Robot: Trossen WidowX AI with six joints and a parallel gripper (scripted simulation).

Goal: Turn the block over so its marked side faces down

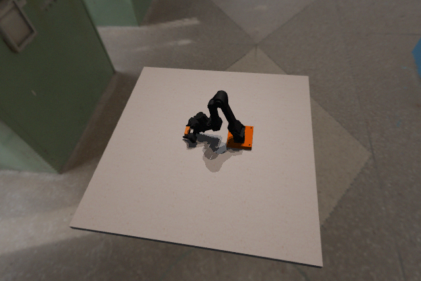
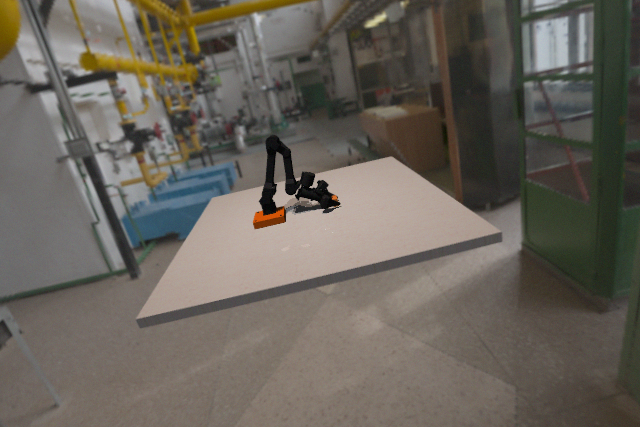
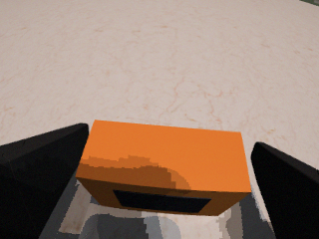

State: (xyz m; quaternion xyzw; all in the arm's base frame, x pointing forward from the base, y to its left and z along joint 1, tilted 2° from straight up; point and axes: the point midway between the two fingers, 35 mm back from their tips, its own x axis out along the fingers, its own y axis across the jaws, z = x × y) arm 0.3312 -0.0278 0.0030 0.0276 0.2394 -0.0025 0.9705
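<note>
My gripper tip is 3 cm past the orange block.
</note>
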